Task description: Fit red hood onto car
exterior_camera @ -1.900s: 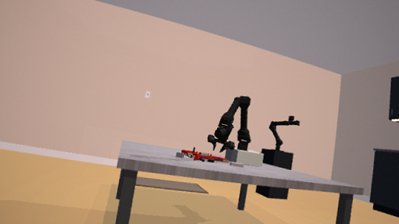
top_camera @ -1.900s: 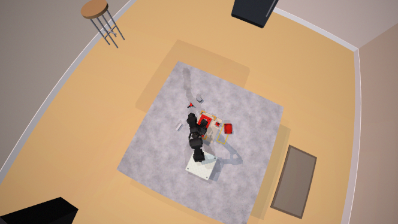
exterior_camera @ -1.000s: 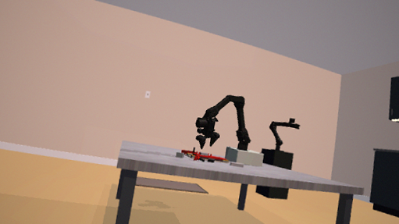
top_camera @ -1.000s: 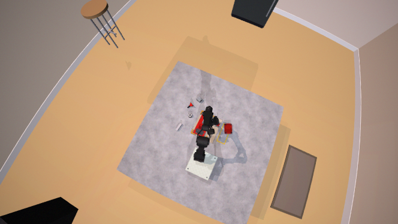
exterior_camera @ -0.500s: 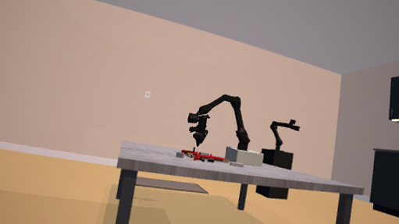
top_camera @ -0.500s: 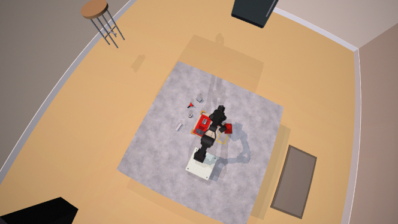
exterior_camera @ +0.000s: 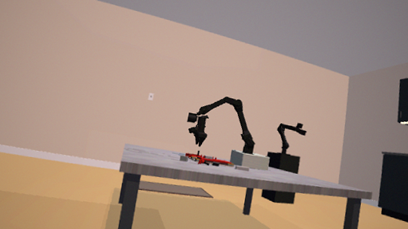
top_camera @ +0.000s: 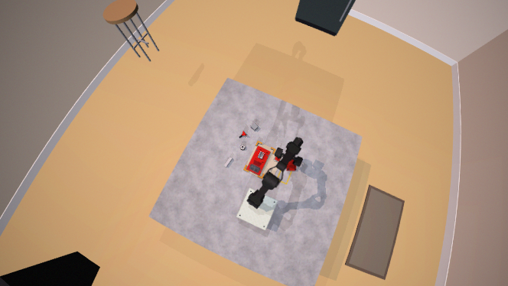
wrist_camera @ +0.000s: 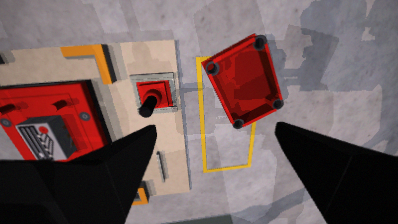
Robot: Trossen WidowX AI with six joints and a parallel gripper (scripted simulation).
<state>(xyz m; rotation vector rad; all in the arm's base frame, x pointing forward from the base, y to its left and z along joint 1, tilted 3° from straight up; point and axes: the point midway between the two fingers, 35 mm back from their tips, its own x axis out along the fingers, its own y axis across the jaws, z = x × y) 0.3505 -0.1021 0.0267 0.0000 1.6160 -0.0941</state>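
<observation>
The red hood is 1 cm ahead of my gripper tip, 5 cm to the right of it and 9 cm below it. From my gripper tip the other things lie so: beige jig plate: 5 cm behind, 16 cm to the left, 8 cm below.
</observation>
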